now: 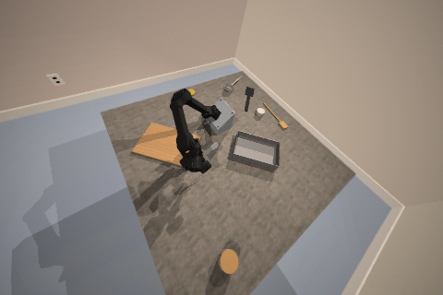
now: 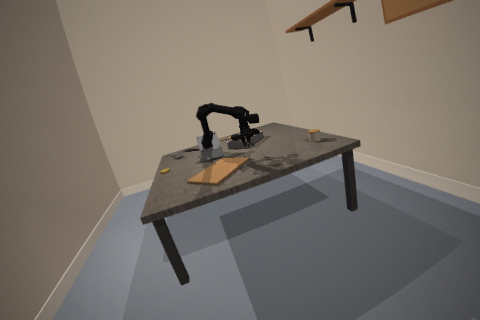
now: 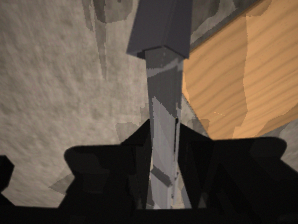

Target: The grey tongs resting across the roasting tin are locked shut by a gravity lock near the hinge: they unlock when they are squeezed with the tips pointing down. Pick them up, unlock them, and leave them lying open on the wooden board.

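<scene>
The wooden board is 240 mm behind my gripper tip, 70 mm below it and 50 mm to the right of it. Round my gripper tip: cork-topped jar: 450 mm ahead, 160 mm to the right, 40 mm below; then yellow disc: 560 mm behind, 370 mm to the left, 70 mm below; then roasting tin: 390 mm to the left, 160 mm ahead, 50 mm below.
</scene>
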